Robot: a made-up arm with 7 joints.
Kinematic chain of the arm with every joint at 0, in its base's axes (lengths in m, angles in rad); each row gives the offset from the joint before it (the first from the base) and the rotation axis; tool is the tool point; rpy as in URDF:
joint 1: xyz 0 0 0.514 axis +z
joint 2: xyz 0 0 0 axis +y
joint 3: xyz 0 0 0.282 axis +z
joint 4: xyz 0.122 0 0 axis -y
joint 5: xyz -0.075 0 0.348 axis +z
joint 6: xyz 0 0 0 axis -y
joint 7: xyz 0.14 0 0 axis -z
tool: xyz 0 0 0 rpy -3.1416 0 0
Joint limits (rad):
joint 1: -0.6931..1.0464
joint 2: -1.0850..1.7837
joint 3: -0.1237..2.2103
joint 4: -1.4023..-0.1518
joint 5: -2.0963..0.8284
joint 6: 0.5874..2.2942
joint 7: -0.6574..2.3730
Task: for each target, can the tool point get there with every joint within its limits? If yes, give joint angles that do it. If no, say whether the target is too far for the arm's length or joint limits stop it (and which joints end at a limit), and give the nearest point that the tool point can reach.
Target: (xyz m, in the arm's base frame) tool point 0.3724 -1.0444 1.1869
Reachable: no: too far | nearest point 0.3850 -0.5031 0.9497 | short by 0.591 m
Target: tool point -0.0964 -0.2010 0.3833
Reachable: no: joint limits stop it (at a limit: joint 1, joint 2, joint 3, joint 4, joint 6) | nearest point -0.5792 -0.2199 0.3320 | short by 0.486 m
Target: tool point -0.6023 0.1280 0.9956
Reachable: yes | joints 0.3684 -0.8028 1.7241 -0.5192 -0.6793 1.1041 0.8605
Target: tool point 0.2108 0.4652 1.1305
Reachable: yes | joints 0.3672 0.6716 1.8387 -0.6967 -0.0601 1.6231 -0.2939
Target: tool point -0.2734 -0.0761 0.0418
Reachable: no: joint limits stop it (at a limit: joint 1, joint 2, joint 3, joint 4, joint 6) | nearest point 0.0844 -0.2084 -0.0796 | short by 0.400 m
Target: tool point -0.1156 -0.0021 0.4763
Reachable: no: joint limits stop it (at a limit: joint 2, joint 3, joint 4, joint 6) | nearest point -0.6141 -0.0112 0.3682 | short by 0.510 m
